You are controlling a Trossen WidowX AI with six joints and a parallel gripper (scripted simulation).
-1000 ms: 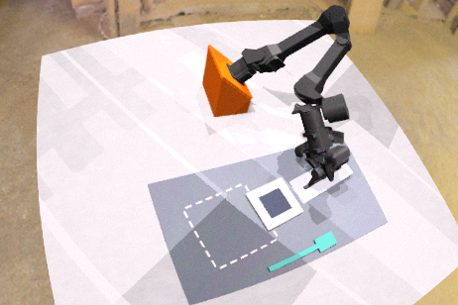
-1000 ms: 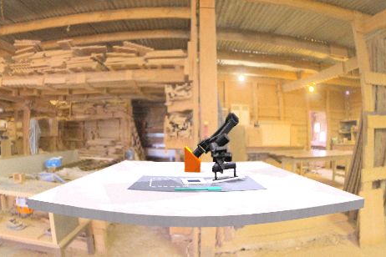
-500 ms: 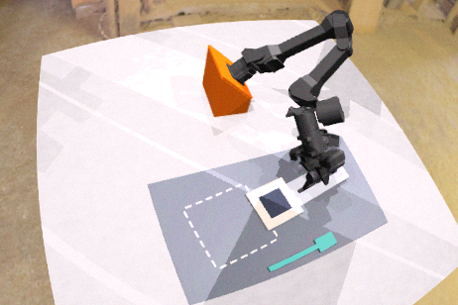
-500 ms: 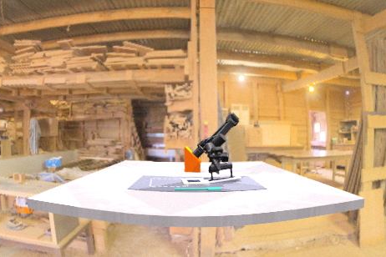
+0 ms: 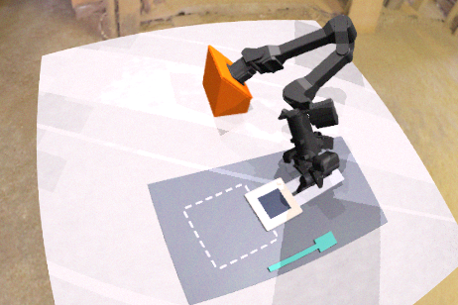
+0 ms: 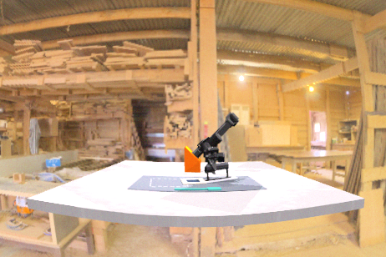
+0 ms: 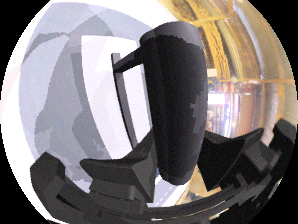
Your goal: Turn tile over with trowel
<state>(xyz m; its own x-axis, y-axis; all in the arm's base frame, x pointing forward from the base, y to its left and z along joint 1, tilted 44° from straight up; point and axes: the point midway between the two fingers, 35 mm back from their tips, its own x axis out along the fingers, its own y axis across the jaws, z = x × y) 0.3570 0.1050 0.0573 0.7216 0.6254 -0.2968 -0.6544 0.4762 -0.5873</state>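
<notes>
My gripper tip is 11 cm to the left of the tile and 5 cm above it. Round my gripper tip: small trowel (2 cm behind, 1 cm to the right, 1 cm below); then teal trowel (15 cm ahead, 6 cm to the right, 5 cm below); then grey mat (9 cm to the right, 8 cm below, 2 cm ahead).
</notes>
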